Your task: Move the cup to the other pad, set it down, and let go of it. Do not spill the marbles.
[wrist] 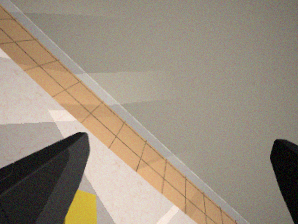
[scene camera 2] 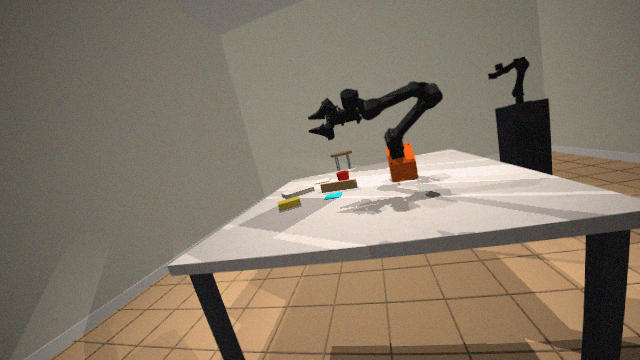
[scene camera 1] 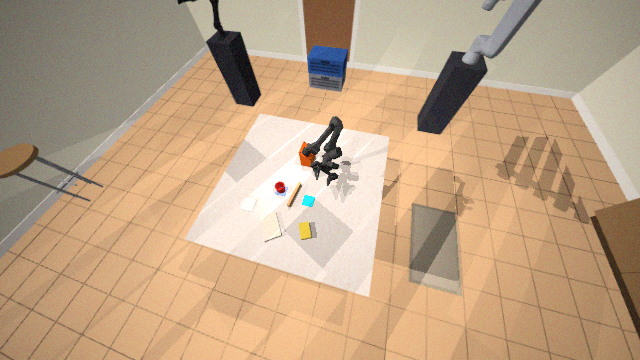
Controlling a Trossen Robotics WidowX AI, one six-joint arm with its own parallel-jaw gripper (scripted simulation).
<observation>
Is my gripper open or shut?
Open.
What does my gripper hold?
Nothing.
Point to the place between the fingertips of my gripper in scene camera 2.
308,124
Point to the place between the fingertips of my gripper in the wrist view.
At 180,145
</observation>
